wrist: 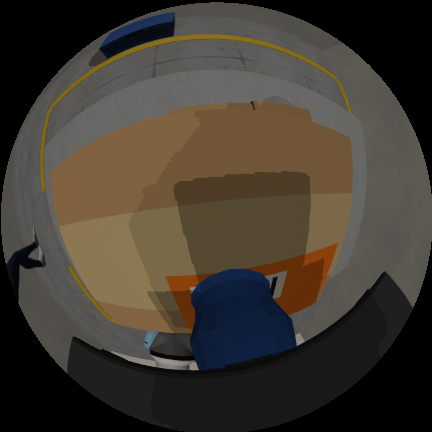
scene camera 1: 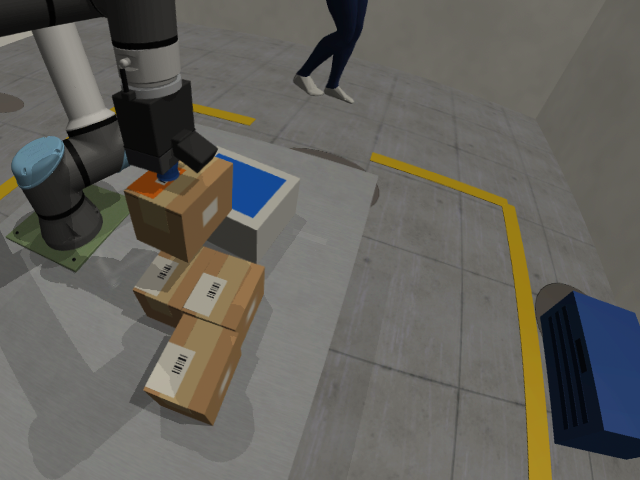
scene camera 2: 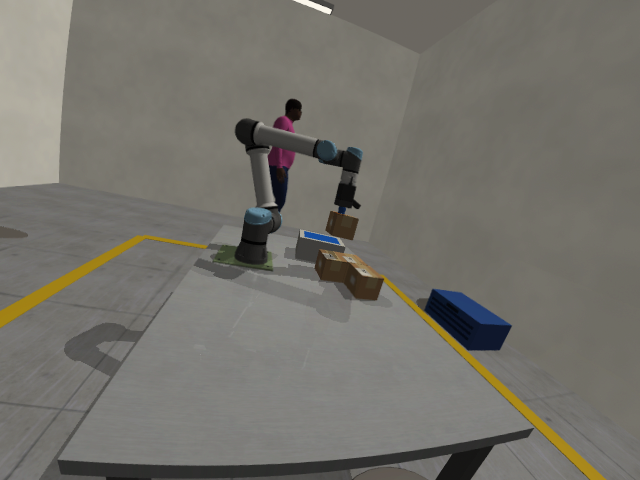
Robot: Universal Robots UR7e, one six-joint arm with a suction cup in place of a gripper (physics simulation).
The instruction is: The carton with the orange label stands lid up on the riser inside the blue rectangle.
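Frame: origin at the arm's base, x back, y left, z down, level; centimetres.
Seen in the pictures: end effector, tool point: (wrist: 226, 281) (scene camera 1: 168, 181); arm's base, origin of the base link: (scene camera 1: 73, 227) (scene camera 2: 251, 258).
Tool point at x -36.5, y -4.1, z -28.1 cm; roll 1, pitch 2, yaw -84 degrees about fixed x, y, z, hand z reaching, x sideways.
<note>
Pixels of each thing's top centre, then the offset from my tool point to it. Level surfaces: height alone.
- carton with the orange label, middle of its top: (wrist: 217, 282) (scene camera 1: 178, 173) (scene camera 2: 344, 213) dx -1.9, dy +0.4, dz -1.7 cm
- riser, middle of its top: (scene camera 1: 233, 182) (scene camera 2: 321, 237) dx -1.6, dy +21.6, dz +16.6 cm
- blue rectangle, middle of its top: (scene camera 1: 233, 182) (scene camera 2: 321, 237) dx -1.6, dy +21.6, dz +16.6 cm
- table, its level: dz +28.6 cm
The carton with the orange label (scene camera 1: 178, 206) (scene camera 2: 342, 225) (wrist: 210, 215) hangs lid up from my suction gripper (scene camera 1: 168, 178) (scene camera 2: 341, 212) (wrist: 230, 285), whose blue cup sits on the lid at the orange label. The carton is in the air, clear of the other cartons. In the first scene view it covers part of the riser (scene camera 1: 277, 209) (scene camera 2: 312, 251), a pale box with a dark side. The blue rectangle (scene camera 1: 258, 190) (scene camera 2: 321, 237) on the riser's top is partly hidden behind the carton there. The riser does not show in the wrist view.
Three cartons with white labels, one at the near end (scene camera 1: 193, 366) (scene camera 2: 365, 284), one in the middle (scene camera 1: 224, 281) and one at the left (scene camera 1: 160, 281), stand on the table (scene camera 1: 289, 310) (scene camera 2: 289, 387). A blue cabinet (scene camera 1: 594, 372) (scene camera 2: 467, 317) (wrist: 140, 35) and a person (scene camera 1: 336, 46) (scene camera 2: 281, 149) are beyond it.
</note>
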